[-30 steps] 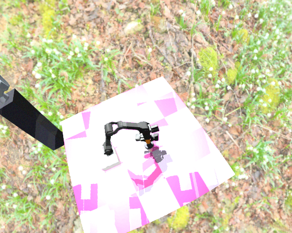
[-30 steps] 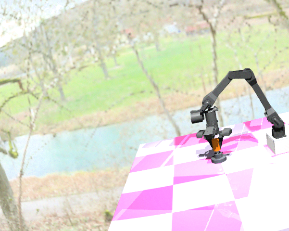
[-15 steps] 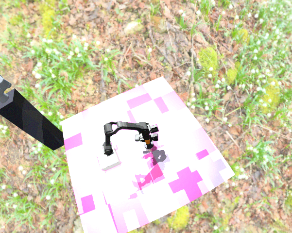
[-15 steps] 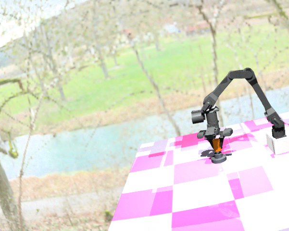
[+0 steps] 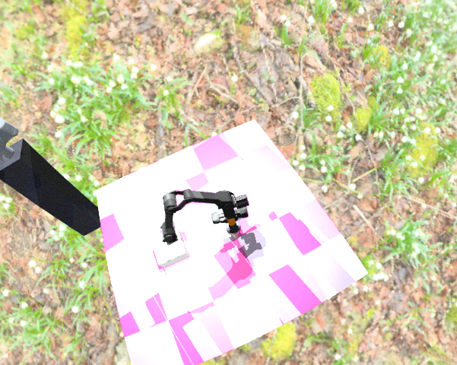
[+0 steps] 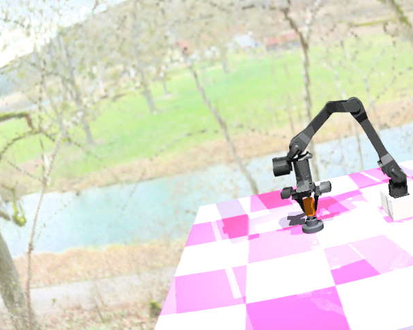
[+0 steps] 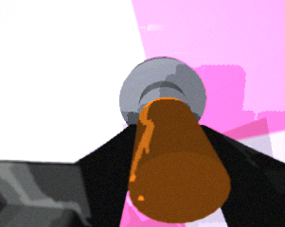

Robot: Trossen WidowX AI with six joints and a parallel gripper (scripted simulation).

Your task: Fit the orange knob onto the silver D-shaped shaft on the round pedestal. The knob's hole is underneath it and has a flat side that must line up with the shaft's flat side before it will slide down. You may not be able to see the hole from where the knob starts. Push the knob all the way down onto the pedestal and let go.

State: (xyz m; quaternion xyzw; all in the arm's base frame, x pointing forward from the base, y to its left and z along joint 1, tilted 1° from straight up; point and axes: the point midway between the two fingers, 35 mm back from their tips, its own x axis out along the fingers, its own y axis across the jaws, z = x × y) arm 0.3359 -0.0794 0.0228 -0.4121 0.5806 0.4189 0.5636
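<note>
Now: the orange knob 3 cm above my gripper tip. The rest, counted from my gripper tip: round pedestal: 4 cm below.
</note>
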